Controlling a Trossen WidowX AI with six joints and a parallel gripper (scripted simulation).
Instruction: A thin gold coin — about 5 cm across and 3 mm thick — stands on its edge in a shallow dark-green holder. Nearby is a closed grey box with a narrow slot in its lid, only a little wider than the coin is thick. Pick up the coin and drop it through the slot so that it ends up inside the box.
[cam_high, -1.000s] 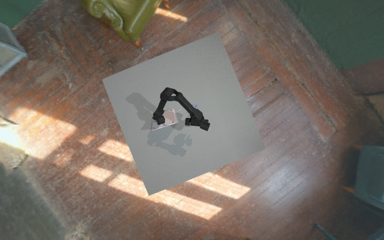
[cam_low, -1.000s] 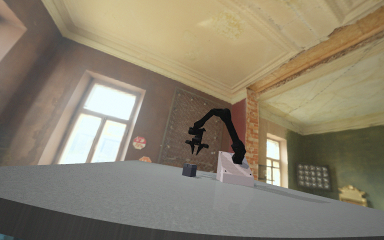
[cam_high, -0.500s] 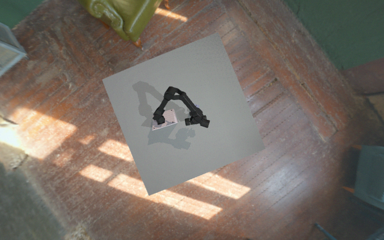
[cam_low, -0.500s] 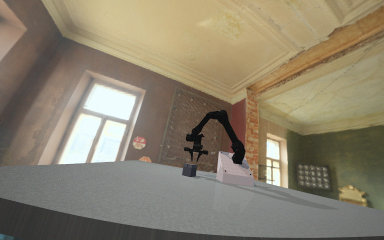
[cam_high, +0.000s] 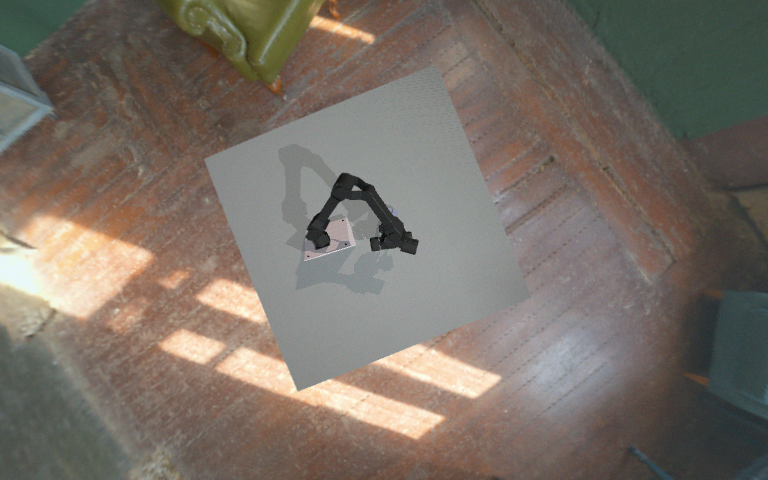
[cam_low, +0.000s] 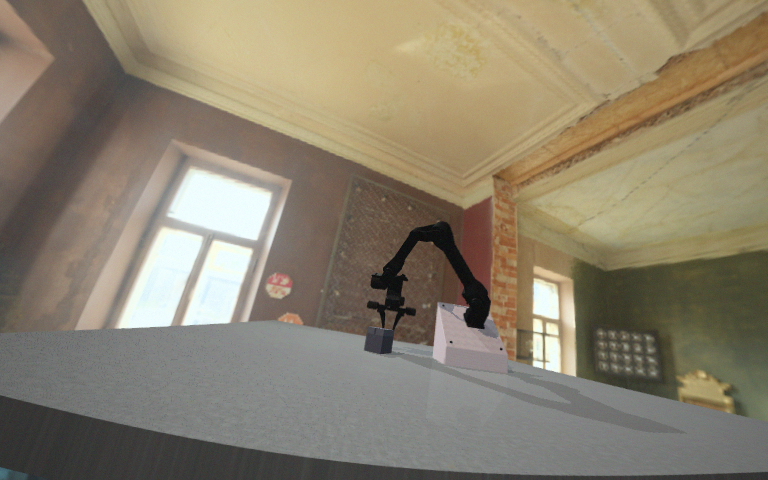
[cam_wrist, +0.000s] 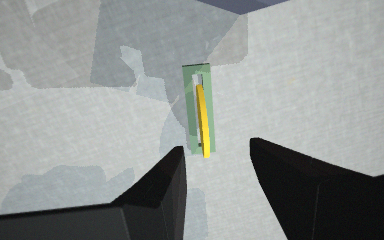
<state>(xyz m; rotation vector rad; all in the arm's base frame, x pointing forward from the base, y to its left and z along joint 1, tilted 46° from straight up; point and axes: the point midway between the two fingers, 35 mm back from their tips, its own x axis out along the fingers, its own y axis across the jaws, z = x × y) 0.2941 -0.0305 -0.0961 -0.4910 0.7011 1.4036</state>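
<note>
My gripper tip is now 4 cm above the thin gold coin.
</note>
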